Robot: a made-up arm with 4 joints.
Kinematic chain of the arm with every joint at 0, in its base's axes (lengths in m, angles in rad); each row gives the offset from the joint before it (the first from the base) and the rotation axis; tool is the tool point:
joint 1: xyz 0 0 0.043 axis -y
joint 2: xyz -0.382 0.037 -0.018 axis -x
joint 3: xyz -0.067 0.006 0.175 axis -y
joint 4: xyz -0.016 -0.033 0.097 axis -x
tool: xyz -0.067 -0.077 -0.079
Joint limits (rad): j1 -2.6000..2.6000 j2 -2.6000..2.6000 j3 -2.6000..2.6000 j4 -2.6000..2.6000
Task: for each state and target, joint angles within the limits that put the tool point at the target. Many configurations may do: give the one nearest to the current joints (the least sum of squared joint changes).
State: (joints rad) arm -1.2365 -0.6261 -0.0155 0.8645
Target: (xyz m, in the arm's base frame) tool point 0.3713 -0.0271 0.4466
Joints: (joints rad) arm -1.6685 0.2014 -0.6428 1.0962
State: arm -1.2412 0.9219 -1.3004 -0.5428
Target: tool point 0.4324 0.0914 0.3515
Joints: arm -2.0507 0.4875 -1.3117 -0.3392
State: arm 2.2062 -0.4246 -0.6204 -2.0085
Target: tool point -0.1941 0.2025 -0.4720
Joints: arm 1.6547 0.2985 -0.3274 -2.3285
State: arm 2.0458 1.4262 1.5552 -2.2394
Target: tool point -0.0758 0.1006 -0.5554
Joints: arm 1.2071 2.0588 1.4010 -2.6000
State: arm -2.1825 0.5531 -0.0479 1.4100
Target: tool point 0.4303 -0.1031 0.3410
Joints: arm -1.8759 -0.0538 -0.7002 1.3373
